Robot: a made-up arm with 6 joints.
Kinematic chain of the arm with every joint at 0, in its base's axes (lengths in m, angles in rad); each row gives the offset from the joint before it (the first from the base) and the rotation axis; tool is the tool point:
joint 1: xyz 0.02 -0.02 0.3 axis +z
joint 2: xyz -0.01 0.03 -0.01 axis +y
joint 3: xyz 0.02 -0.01 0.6 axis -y
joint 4: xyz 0.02 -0.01 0 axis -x
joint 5: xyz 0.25 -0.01 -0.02 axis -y
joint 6: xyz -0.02 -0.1 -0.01 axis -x
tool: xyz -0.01 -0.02 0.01
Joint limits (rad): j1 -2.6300..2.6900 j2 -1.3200..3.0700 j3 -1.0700..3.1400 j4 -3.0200..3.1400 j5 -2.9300..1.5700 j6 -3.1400..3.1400
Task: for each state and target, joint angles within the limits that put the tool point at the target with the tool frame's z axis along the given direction. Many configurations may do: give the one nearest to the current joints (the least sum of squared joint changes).
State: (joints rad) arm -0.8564 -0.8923 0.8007 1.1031 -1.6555 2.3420
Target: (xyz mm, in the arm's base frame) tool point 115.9 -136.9 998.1 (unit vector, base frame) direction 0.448 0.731 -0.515
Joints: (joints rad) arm -0.4013 -0.2322 -0.0178 0.5579 -1.6328 1.5564
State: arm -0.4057 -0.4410 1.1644 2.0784 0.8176 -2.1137
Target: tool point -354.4 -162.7 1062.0 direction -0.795 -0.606 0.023
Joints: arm 0.2975 -0.3427 1.6144 1.8089 0.6070 -2.2874
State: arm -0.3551 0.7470 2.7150 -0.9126 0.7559 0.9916
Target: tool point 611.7 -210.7 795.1 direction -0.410 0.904 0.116
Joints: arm -0.2635 1.0903 2.6829 -0.8144 0.8011 1.7525
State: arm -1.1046 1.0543 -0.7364 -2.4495 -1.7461 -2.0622
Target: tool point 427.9 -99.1 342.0 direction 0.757 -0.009 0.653
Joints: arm -0.4406 1.1122 -0.9992 -2.9961 -1.2565 -2.8634
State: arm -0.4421 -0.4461 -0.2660 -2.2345 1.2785 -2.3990
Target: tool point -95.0 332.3 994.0 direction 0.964 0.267 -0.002
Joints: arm -0.8653 -0.8114 0.4484 -2.6823 1.2544 -1.7049
